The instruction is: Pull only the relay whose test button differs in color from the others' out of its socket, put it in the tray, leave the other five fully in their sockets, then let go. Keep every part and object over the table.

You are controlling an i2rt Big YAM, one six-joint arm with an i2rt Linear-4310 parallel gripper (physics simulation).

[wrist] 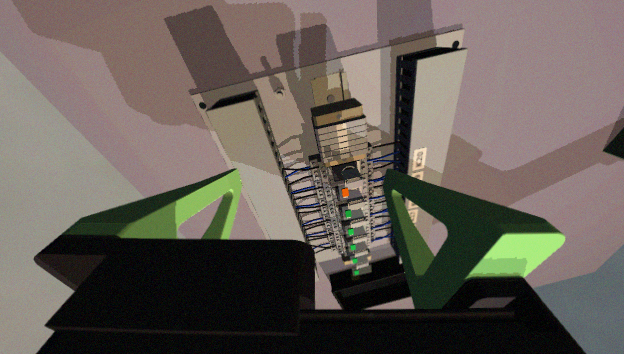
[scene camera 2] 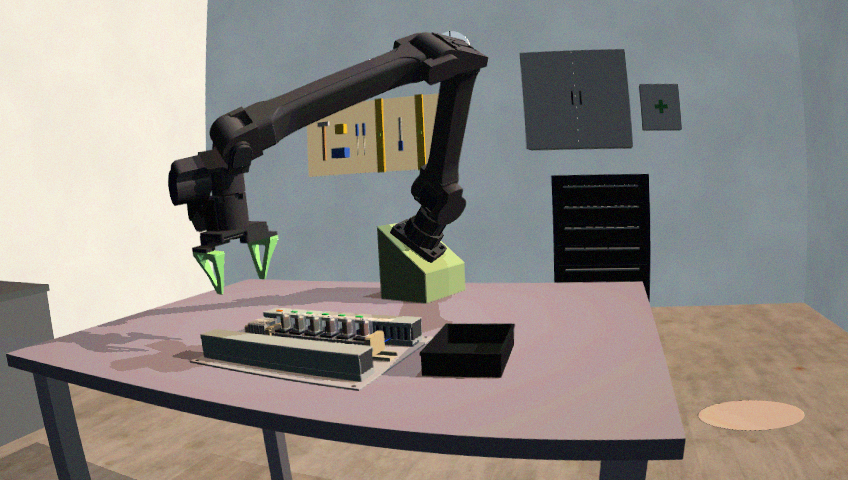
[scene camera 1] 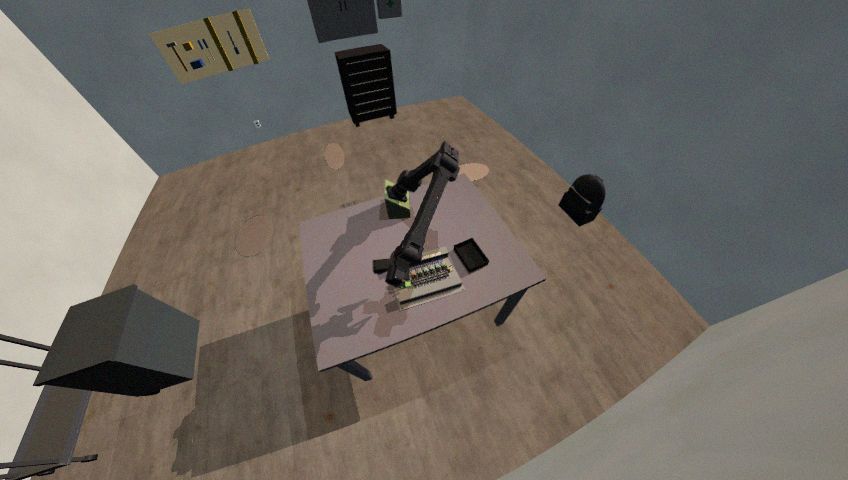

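Where they show: gripper, fingertip midpoint: [wrist: 312, 176] [scene camera 2: 241, 286]; arm's base at its link origin: [scene camera 2: 417, 242] [scene camera 1: 396, 194].
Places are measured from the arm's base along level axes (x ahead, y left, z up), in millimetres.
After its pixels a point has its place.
Observation:
The relay with the orange test button [scene camera 2: 279, 311] {x 496, y -21, z -55 mm} [wrist: 345, 192] {x 494, y -23, z -53 mm} sits upright at the terminal-block end of the relay row. The other relays, such as the one with the nearest green button [wrist: 348, 213] {x 493, y 7, z -53 mm}, stand in line with it in their sockets. My gripper [scene camera 2: 242, 285] {x 523, y -78, z -11 mm} [wrist: 312, 176] {x 523, y -78, z -11 mm} is open and empty. It hangs well above the panel, near the row's orange-button end, touching nothing. In the wrist view the row runs between the fingers, nearer the right one. The black tray [scene camera 1: 480, 266] {x 518, y 309, z -107 mm} [scene camera 2: 461, 365] {x 520, y 302, z -105 mm} [wrist: 370, 295] {x 448, y 341, z -109 mm} stands beyond the row's other end and holds nothing visible.
The mounting plate [wrist: 367, 62] {x 450, y -123, z -120 mm} carries two long wire ducts [scene camera 2: 285, 355] {x 592, y 60, z -94 mm} [wrist: 440, 100] {x 396, y -86, z -80 mm}, one on each side of the relays. A terminal block [wrist: 342, 139] {x 489, y -68, z -76 mm} adjoins the orange-button relay. Wires flank the sockets. The green arm base [scene camera 2: 404, 276] {x 75, y 0, z -66 mm} stands at the table's back.

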